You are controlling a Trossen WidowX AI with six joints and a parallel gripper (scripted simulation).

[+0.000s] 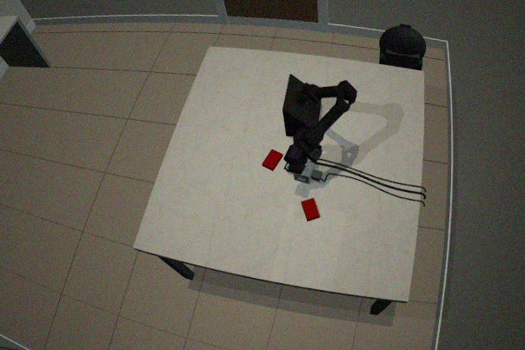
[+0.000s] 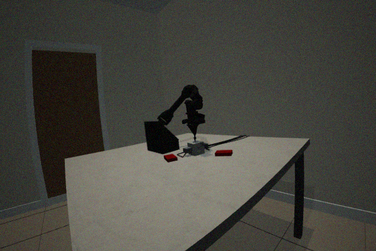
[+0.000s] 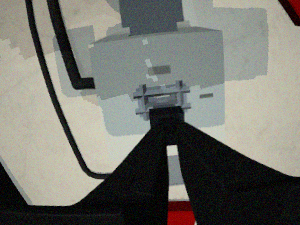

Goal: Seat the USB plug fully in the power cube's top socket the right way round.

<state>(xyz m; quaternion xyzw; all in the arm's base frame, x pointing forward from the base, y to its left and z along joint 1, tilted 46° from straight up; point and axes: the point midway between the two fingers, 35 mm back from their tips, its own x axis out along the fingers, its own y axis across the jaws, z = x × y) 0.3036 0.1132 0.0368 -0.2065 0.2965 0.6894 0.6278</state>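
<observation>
Right now my gripper tip is 20 mm above the dark USB plug. Also, from my gripper tip: USB socket (50 mm below).
</observation>
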